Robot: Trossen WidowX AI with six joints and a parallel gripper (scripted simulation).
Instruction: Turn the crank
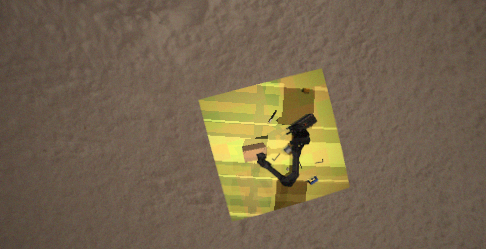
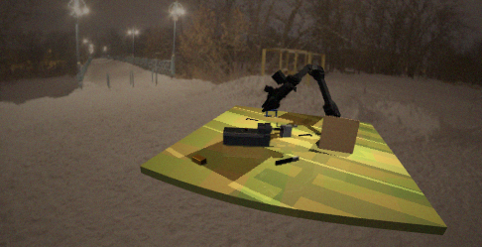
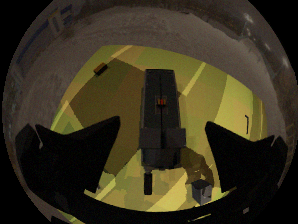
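The red pointer is 80 mm ahead of my gripper tip, 10 mm to the left of it and 120 mm below it. From my gripper tip the other things lie so: black stick (180 mm behind, 180 mm to the left, 200 mm below); crank handle (100 mm behind, 100 mm below); grey block (150 mm behind, 170 mm to the right, 170 mm below).
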